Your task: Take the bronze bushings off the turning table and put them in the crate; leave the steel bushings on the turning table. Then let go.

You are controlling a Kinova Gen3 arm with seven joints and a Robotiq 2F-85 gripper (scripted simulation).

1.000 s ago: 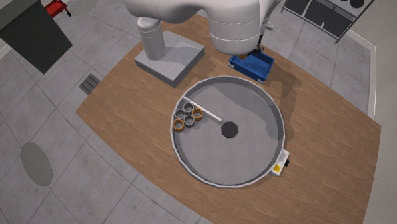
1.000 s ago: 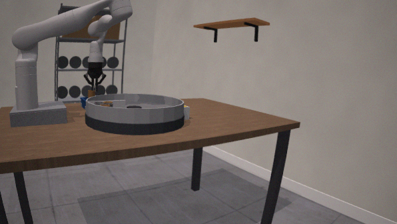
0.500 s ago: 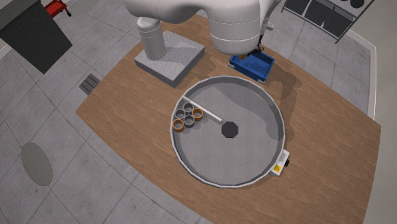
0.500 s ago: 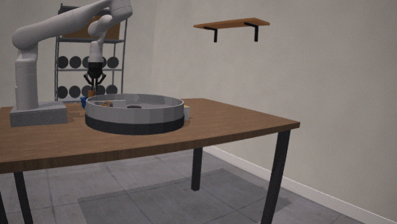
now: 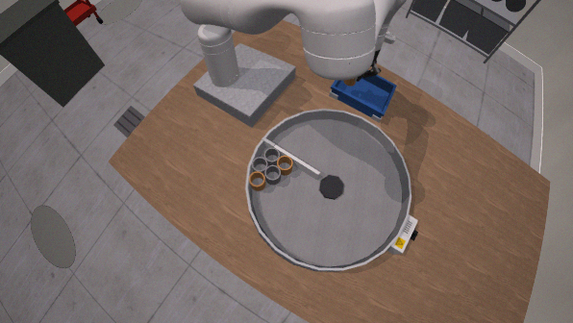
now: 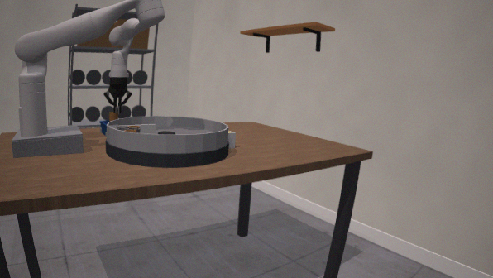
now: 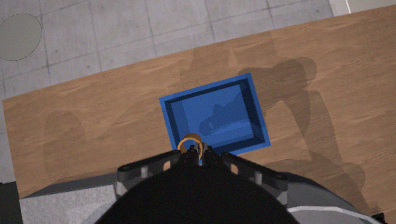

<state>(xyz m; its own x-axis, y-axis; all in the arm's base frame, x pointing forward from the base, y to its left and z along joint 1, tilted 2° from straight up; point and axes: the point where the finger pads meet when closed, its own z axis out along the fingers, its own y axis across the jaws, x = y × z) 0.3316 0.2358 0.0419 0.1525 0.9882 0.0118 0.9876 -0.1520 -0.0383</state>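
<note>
Now: hand 80 mm above the blue crate, 40 mm to the right of it and 30 mm short of it. The rest, counted from my hand: grey turning table 320 mm to the right, 140 mm ahead, 50 mm below.
</note>
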